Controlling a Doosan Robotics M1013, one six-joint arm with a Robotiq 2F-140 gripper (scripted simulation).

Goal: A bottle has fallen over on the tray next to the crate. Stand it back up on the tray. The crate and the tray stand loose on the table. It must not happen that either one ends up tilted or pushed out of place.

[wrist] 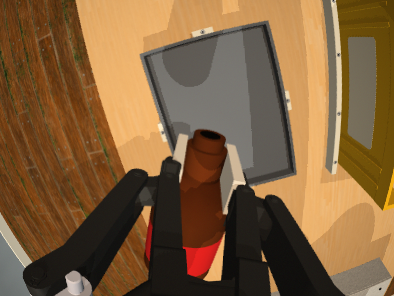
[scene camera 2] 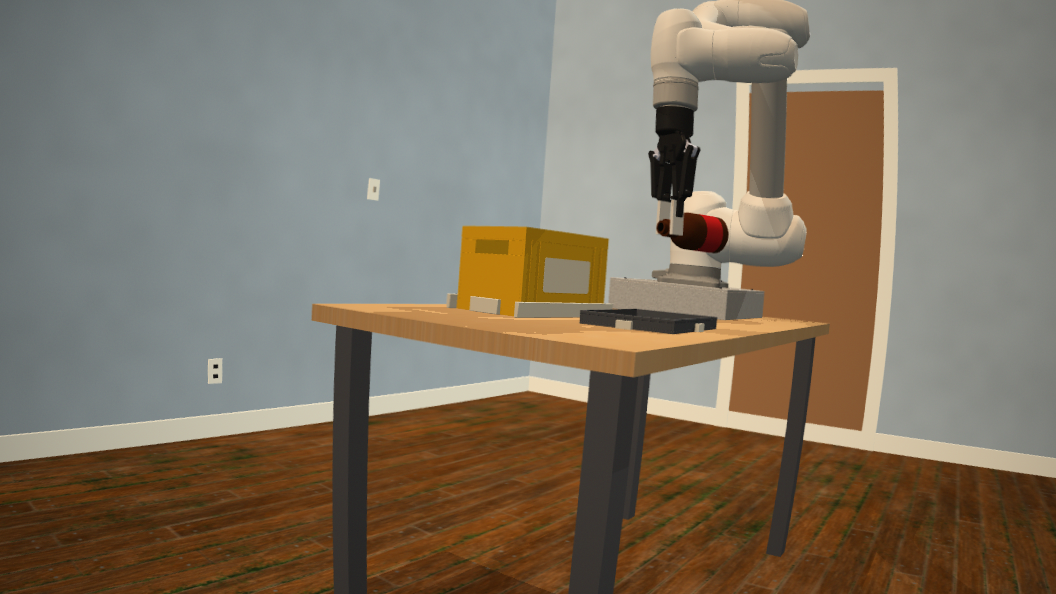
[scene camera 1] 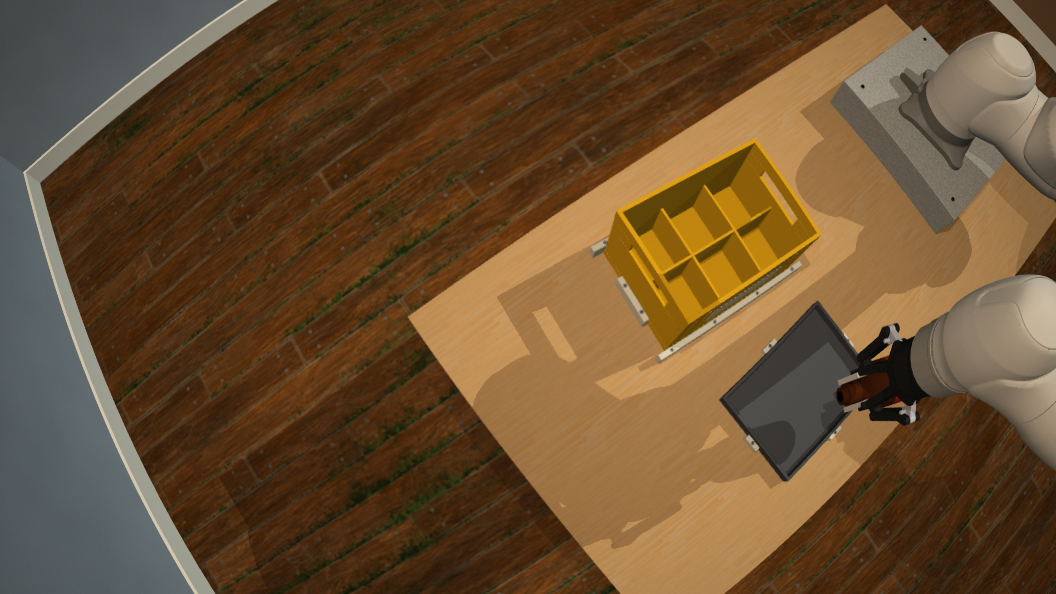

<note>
The pictures show: the gripper, a bottle and a tray.
The gripper is seen too in the wrist view and in scene camera 1.
</note>
